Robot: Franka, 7 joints.
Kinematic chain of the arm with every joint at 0, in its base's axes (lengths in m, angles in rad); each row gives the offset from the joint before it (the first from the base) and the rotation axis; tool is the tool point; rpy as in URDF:
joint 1: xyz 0 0 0.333 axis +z
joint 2: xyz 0 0 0 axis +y
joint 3: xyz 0 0 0.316 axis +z
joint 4: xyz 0.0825 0 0 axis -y
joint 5: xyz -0.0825 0 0.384 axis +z
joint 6: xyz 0 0 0 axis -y
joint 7: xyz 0.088 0 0 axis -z
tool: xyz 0 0 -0.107 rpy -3.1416 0 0
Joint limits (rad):
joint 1: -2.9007..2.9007
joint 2: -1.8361..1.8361
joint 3: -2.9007..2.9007
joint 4: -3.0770..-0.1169
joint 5: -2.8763..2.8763
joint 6: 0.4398..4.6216
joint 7: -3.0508..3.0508
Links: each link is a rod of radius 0.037 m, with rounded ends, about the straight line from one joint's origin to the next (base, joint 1, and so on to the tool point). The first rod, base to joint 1, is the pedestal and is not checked.
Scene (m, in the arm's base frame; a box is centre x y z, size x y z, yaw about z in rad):
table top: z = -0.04
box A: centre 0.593 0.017 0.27 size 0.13 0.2 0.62 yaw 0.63
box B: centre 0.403 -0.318 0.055 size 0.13 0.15 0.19 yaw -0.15
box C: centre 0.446 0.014 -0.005 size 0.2 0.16 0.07 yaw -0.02
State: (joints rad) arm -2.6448 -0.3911 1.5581 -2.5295 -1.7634 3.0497 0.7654
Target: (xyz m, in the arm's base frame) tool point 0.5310 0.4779 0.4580
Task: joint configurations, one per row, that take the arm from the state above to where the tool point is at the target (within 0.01 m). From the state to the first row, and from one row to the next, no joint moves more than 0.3 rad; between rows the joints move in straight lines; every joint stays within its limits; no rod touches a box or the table.
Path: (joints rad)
1: -2.4051 -0.3132 1.6767 -2.5523 -1.9245 3.1404 0.6332
2: -2.1653 -0.2354 1.7954 -2.5752 -2.0856 3.2311 0.5011
3: -1.9256 -0.1575 1.9140 -2.5980 -2.2466 3.3219 0.3689
4: -1.6858 -0.0796 2.0326 -2.6208 -2.4077 3.4126 0.2367
5: -1.4461 -0.0017 2.1512 -2.6437 -2.5688 3.5033 0.1046
6: -1.5340 -0.1501 2.1730 -2.3587 -2.3211 3.3766 0.2698
7: -1.6218 -0.2985 2.1948 -2.0736 -2.0733 3.2499 0.4350
8: -1.7097 -0.4469 2.2166 -1.7886 -1.8256 3.1233 0.6002
9: -1.7976 -0.5953 2.2383 -1.5036 -1.5779 2.9966 0.7654

